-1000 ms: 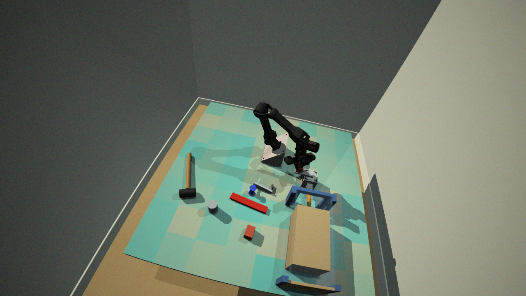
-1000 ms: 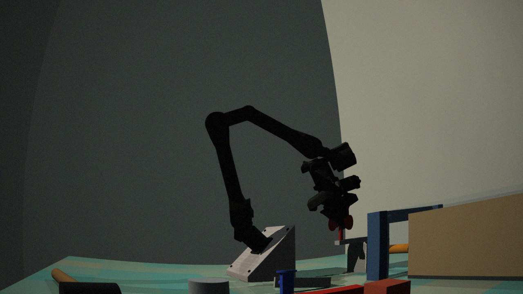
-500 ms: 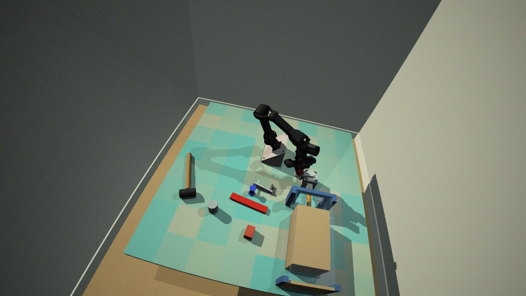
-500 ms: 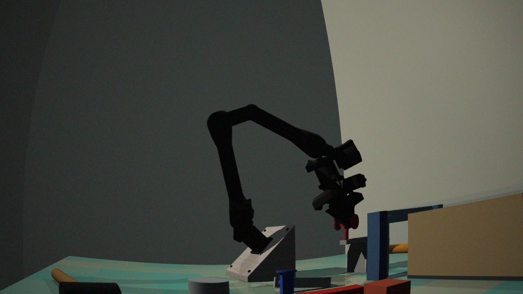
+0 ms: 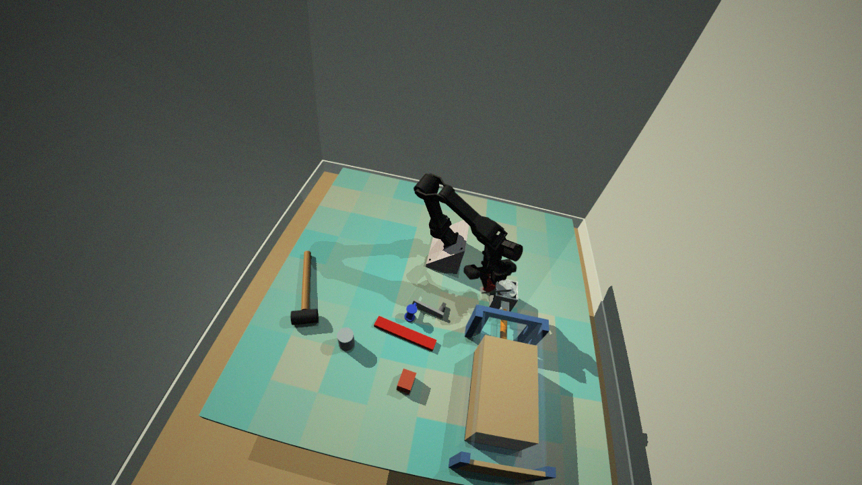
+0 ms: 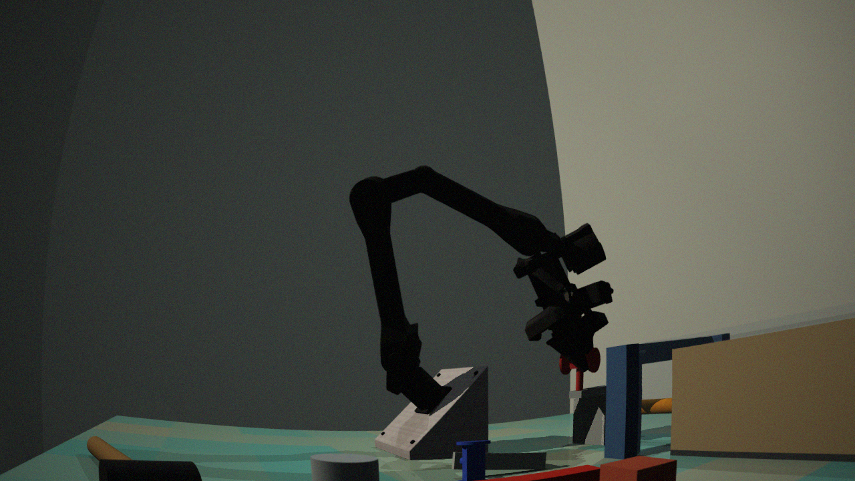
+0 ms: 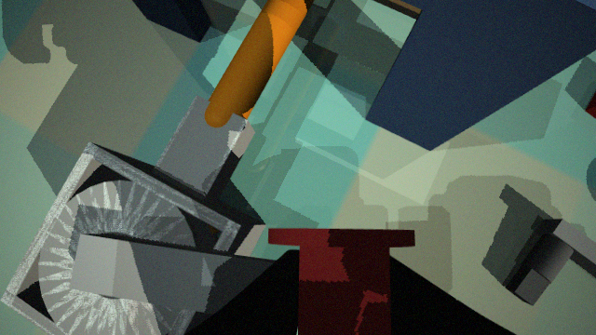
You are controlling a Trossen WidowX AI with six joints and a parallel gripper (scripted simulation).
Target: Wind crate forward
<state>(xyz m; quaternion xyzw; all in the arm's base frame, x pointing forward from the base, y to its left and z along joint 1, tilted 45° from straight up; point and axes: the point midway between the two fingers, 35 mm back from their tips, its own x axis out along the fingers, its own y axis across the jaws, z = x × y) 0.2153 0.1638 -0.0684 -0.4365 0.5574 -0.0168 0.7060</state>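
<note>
Now: the winch handle 30 mm behind my gripper tip, 30 mm to the left of it and 30 mm below it. Round my gripper tip: red knob (20 mm behind, 10 mm to the right); then blue steel frame (100 mm ahead, 90 mm to the left, 30 mm below); then grey winch (70 mm behind, 80 mm to the left, 100 mm below).
</note>
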